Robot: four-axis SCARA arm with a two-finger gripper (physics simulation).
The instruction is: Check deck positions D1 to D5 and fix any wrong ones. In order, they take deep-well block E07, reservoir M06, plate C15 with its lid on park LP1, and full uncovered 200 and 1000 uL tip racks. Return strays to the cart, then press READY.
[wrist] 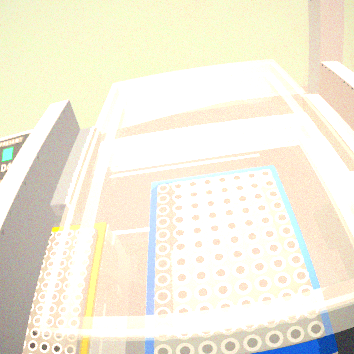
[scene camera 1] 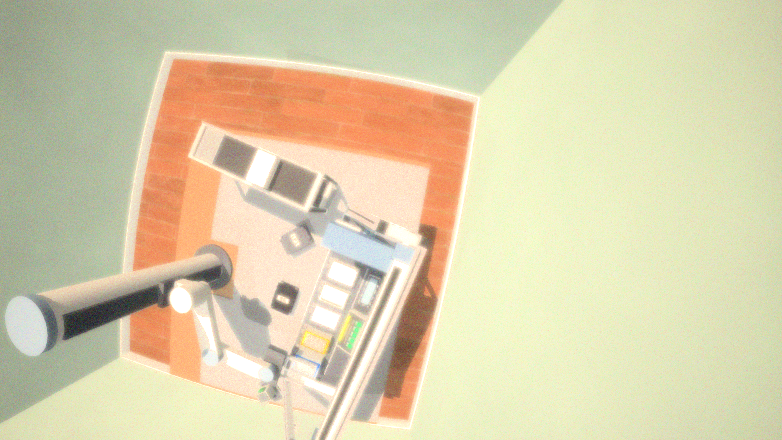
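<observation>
A white tip rack with blue edges (scene camera 1: 304, 365) (wrist: 225, 235) stands at the near end of the deck row. A large clear cover (wrist: 205, 132) spans the wrist view above it, apart from the rack. My gripper (scene camera 1: 290, 363) is shut on the clear cover and holds it over the rack; its fingers are small and partly hidden. A yellow-edged tip rack (scene camera 1: 314, 342) (wrist: 62, 280) stands beside the blue-edged rack. Three white pieces of labware (scene camera 1: 343, 272) (scene camera 1: 333, 294) (scene camera 1: 324, 316) continue the row. Their markings are too small to read.
A second deck row holds a grey-framed clear item (scene camera 1: 369, 290) and a yellow and green item (scene camera 1: 349, 331). A long white rail (scene camera 1: 363, 350) runs beside it. A blue panel (scene camera 1: 358, 246) is at the far end. A long unit with dark mats (scene camera 1: 236, 155) stands beyond.
</observation>
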